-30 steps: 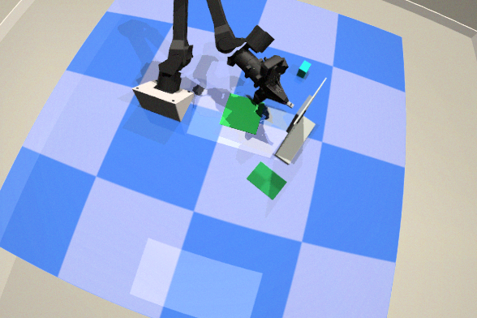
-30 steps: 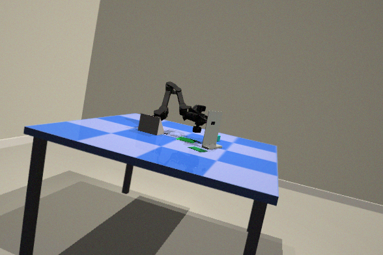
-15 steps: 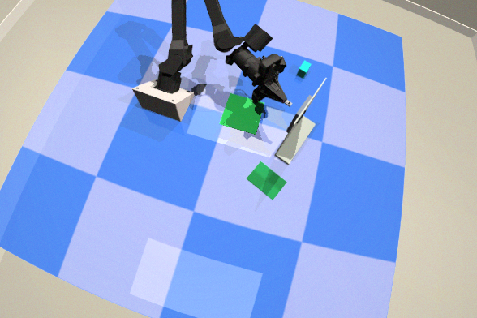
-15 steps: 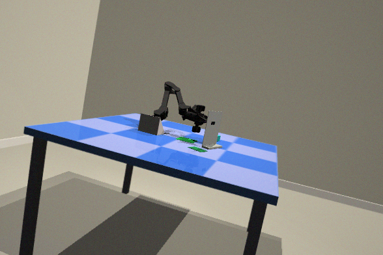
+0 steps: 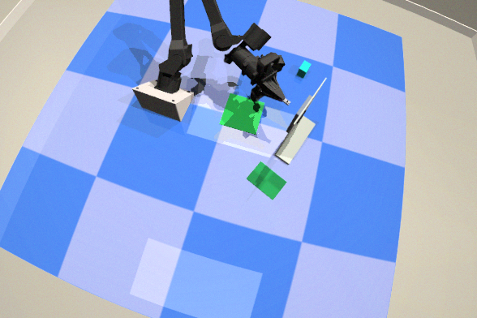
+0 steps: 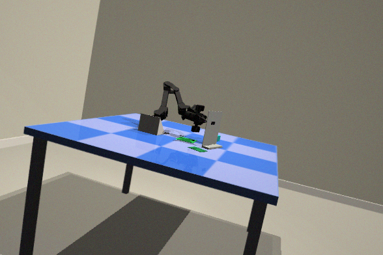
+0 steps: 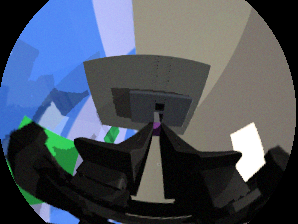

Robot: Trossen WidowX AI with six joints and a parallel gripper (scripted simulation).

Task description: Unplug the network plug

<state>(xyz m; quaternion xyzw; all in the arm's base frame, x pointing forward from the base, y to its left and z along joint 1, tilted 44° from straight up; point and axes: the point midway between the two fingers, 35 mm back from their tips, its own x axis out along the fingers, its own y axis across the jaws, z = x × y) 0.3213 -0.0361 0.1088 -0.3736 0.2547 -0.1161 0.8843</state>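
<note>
My gripper tip is 15 cm above the green square and 10 cm past it. Round my gripper tip: network plug (right at my gripper tip); upright panel (6 cm ahead, 5 cm below, 3 cm to the right); cyan cube (24 cm to the left, 13 cm below, 5 cm ahead).
</note>
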